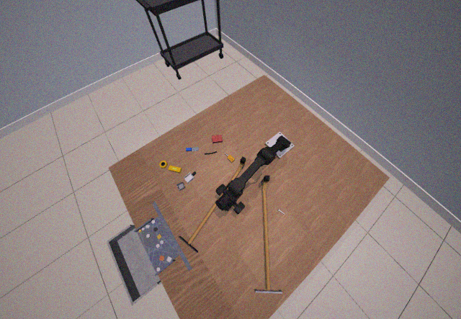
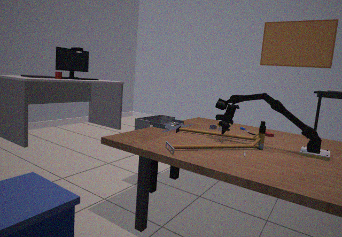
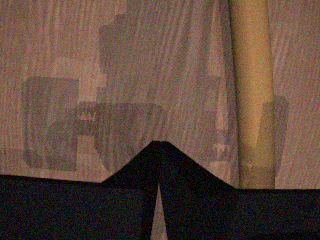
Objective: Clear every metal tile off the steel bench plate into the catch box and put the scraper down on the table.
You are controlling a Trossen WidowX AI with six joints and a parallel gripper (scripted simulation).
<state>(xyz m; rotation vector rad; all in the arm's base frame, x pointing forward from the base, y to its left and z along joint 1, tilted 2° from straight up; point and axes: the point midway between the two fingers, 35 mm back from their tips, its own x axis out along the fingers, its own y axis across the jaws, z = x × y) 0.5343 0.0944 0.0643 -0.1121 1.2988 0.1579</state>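
Right now my gripper tip is 5 cm to the left of the long scraper, 4 cm short of it and 3 cm below it. Also, from my gripper tip: scoop: 29 cm to the right, 10 cm ahead, 3 cm below; then yellow ribbed bit: 25 cm to the right, 19 cm behind, 2 cm below; then long yellow-handled tool: 25 cm to the left, 10 cm behind, 3 cm above.
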